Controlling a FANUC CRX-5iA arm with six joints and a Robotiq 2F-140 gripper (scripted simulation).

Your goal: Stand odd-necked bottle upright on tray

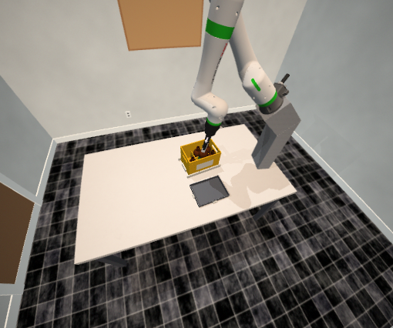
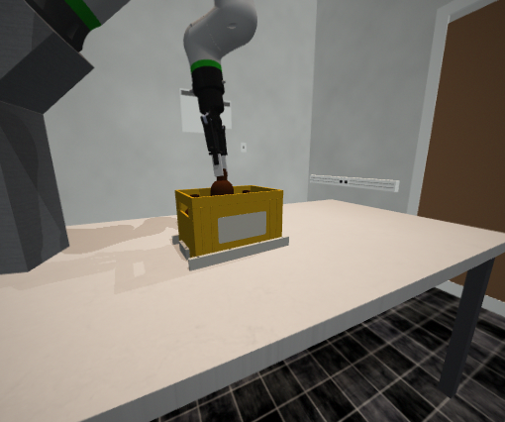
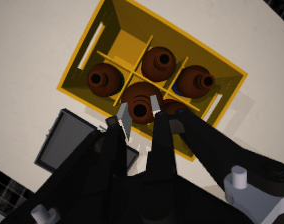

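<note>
Right now my hand is 10 mm to the left of the brown bottle and 80 mm above it. Round my hand: crate (10 mm behind, 50 mm to the right, 160 mm below); then dark grey tray (110 mm ahead, 210 mm to the left, 230 mm below).
</note>
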